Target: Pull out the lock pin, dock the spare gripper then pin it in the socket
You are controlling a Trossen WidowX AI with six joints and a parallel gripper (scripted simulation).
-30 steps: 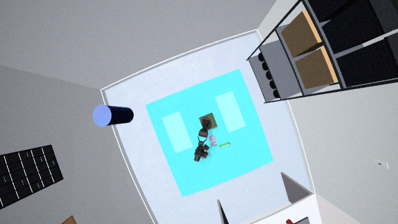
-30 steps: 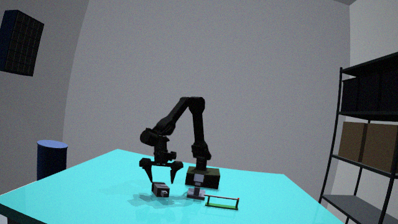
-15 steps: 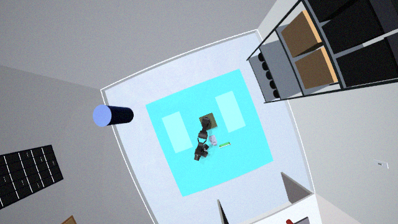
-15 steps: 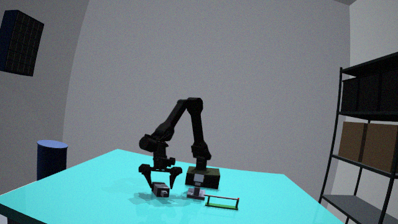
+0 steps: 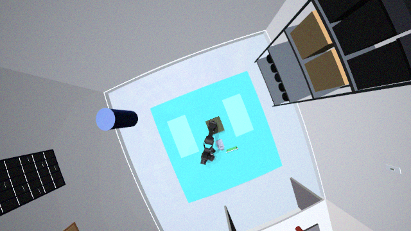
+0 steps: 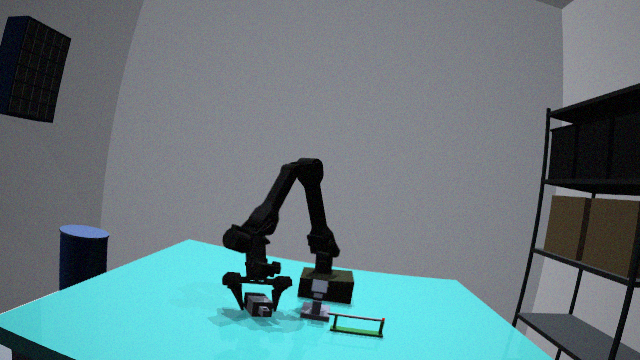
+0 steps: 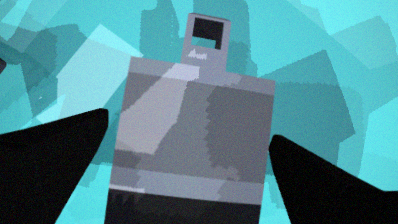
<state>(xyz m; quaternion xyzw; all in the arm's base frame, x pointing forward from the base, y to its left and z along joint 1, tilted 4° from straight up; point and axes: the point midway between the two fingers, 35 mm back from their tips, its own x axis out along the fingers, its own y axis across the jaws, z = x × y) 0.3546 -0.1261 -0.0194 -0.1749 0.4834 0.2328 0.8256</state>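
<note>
My gripper tip is 90 mm past the grey mount, 140 mm to the right of it and 40 mm below it. The rest, counted from my gripper tip: green stand (270 mm to the left, 20 mm above); then spare gripper (10 mm above).
</note>
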